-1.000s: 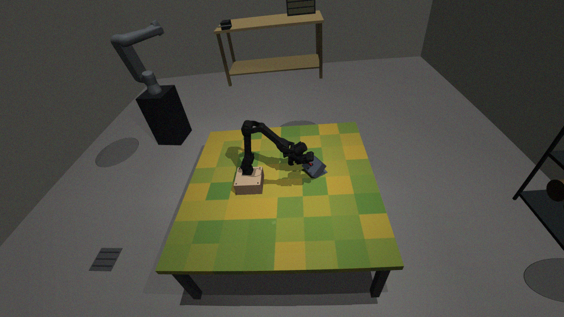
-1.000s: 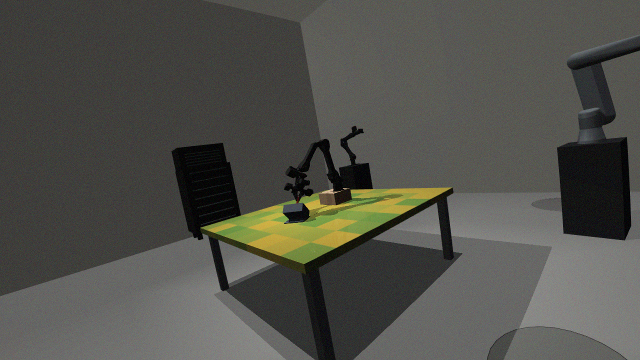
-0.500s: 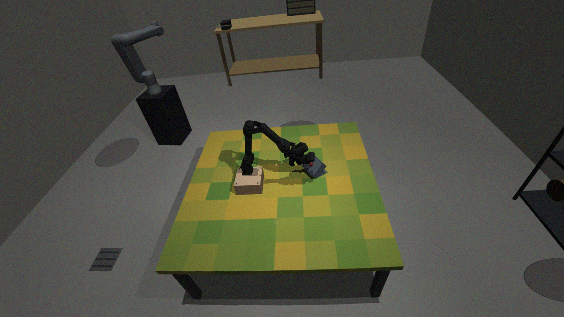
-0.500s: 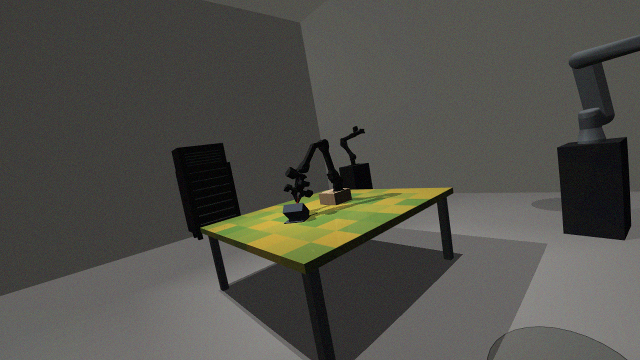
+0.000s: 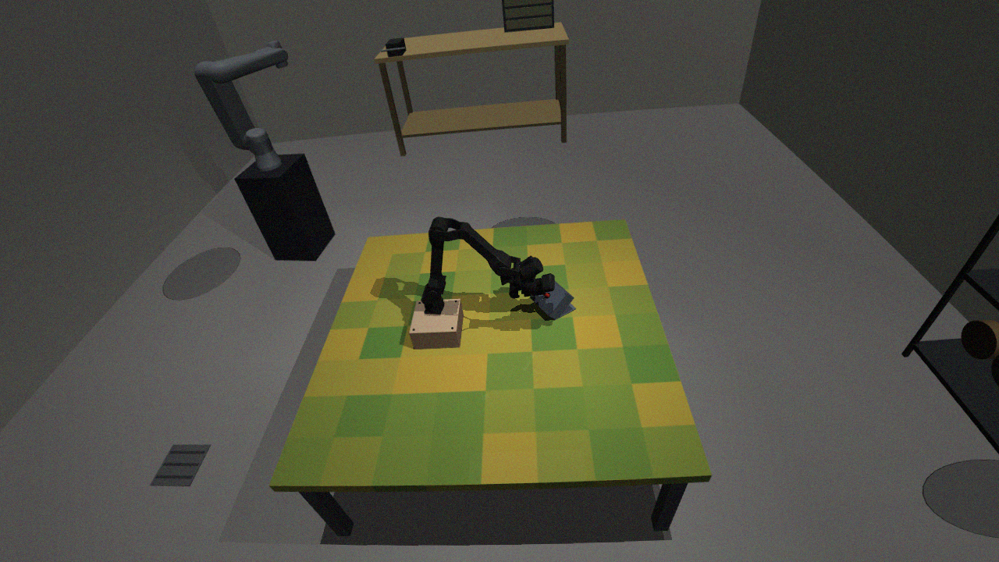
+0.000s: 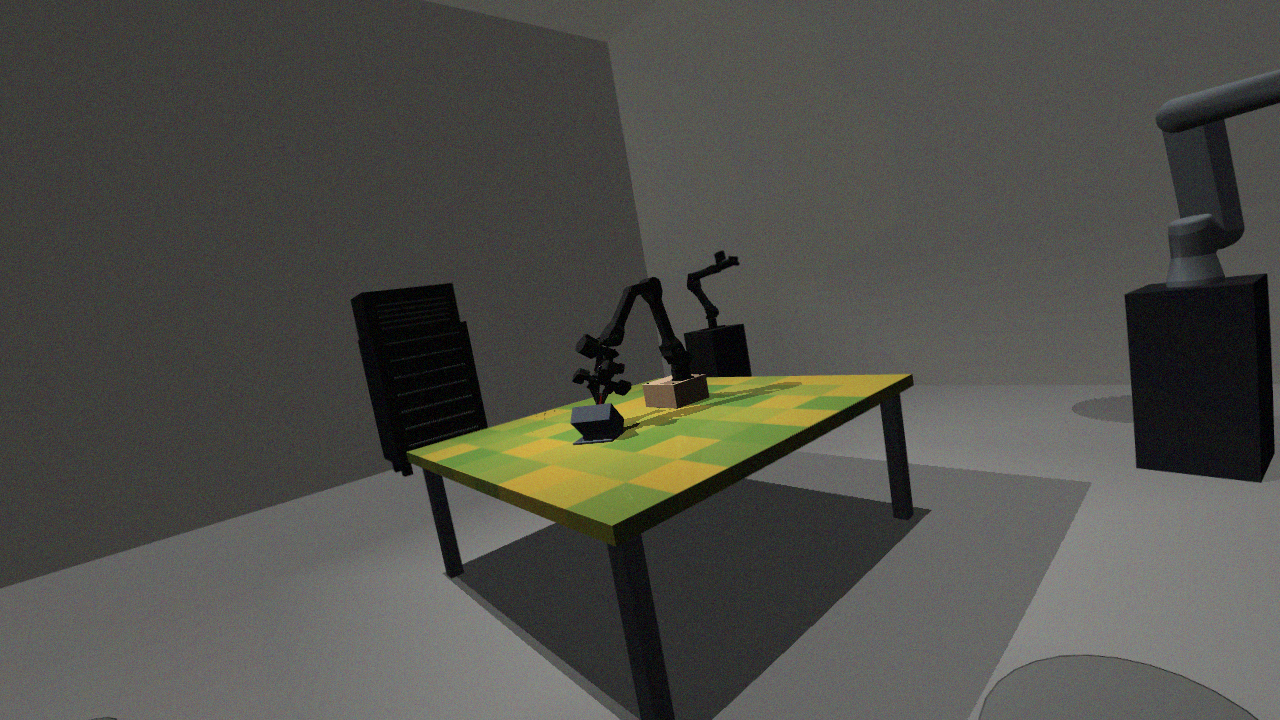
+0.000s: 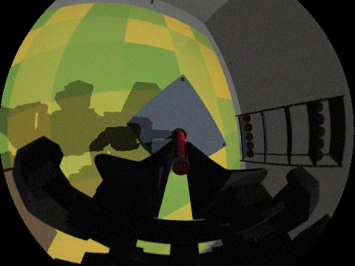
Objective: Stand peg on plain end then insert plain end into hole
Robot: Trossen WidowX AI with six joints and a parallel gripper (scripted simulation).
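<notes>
Right now the sloped panel is 4 cm below my gripper tip, 3 cm ahead of it and 2 cm to the left of it. The rest, counted from my gripper tip: red peg (1 cm to the right, 1 cm behind, 1 cm above).
</notes>
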